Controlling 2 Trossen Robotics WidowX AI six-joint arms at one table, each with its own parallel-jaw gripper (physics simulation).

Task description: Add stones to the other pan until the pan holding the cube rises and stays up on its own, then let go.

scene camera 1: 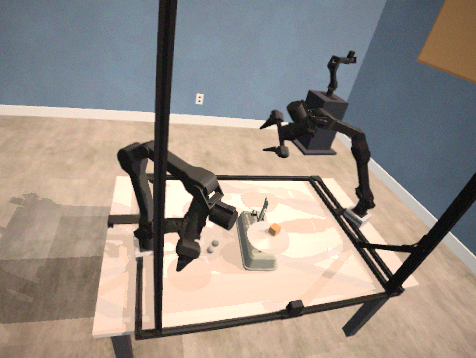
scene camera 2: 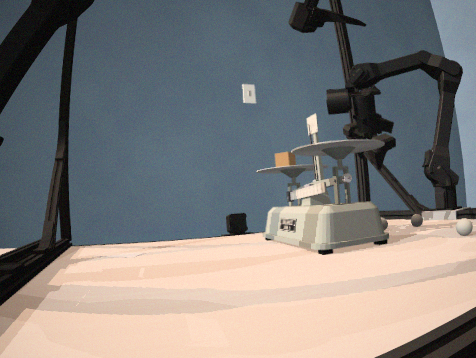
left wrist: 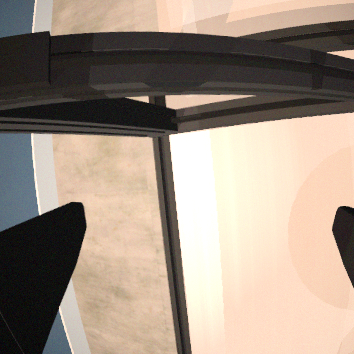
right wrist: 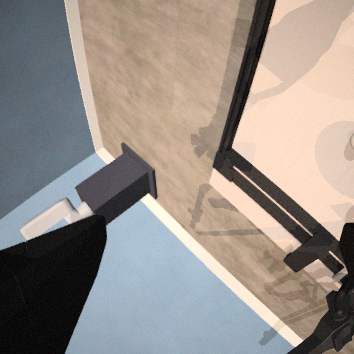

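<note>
A pan balance stands on the table. An orange cube rests on its lower pan. The other pan sits higher, with no stone visible on it. Two grey stones lie left of the balance in scene camera 1. Scene camera 2 shows a dark stone, a pale stone and a round thing partly behind the base. My left gripper is open, left of the stones. My right gripper is open, high above the back.
A black frame bar runs along the table's front edge, carrying a black block. An upright post stands in front of the left arm. A dark pedestal with a small arm stands behind the table.
</note>
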